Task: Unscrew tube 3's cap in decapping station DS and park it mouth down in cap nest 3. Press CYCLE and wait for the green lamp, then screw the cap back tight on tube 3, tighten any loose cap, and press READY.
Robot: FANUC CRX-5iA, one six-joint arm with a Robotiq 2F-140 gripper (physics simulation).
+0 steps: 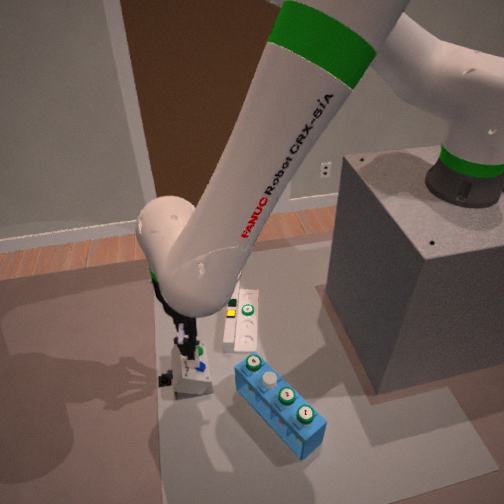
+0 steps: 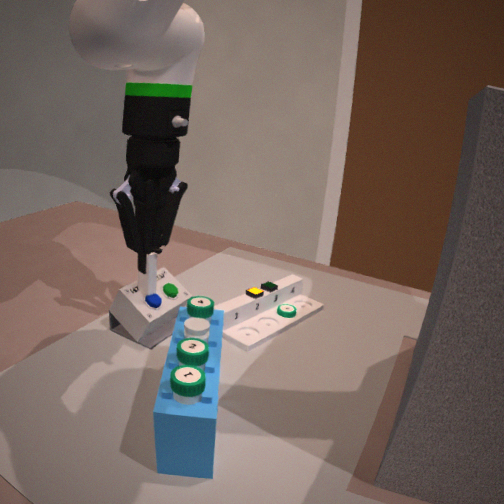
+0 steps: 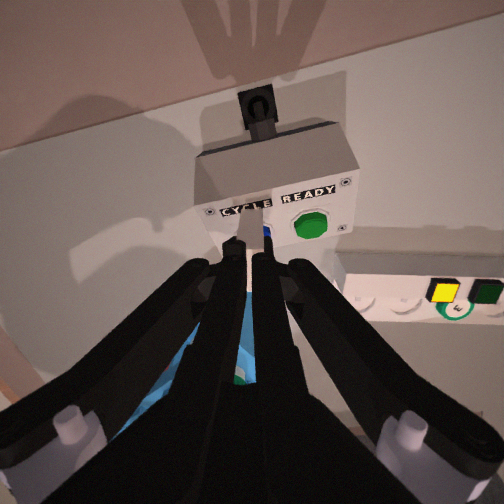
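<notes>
The blue decapping station [image 2: 192, 380] holds tubes 1, 2 and 4 with green caps. Tube 3 [image 2: 197, 327] [image 1: 270, 380] stands open, without its cap. A green cap [image 2: 286, 310] [image 1: 247, 309] sits in the third nest of the white nest strip [image 2: 272, 320], with its marked top facing up. My gripper [image 2: 150, 292] [image 3: 248, 245] is shut and empty. It points straight down, and its tips are on the blue CYCLE button [image 2: 153, 300] of the grey button box [image 2: 147, 312]. The green READY button [image 3: 310, 225] lies just to the right of the tips.
On the strip, a yellow lamp [image 2: 255, 291] [image 3: 443, 290] is lit and the green lamp [image 2: 269, 286] [image 3: 485, 291] beside it is dark. The robot's grey pedestal [image 1: 415, 270] stands to the right. The arm's forearm hangs over the nest strip.
</notes>
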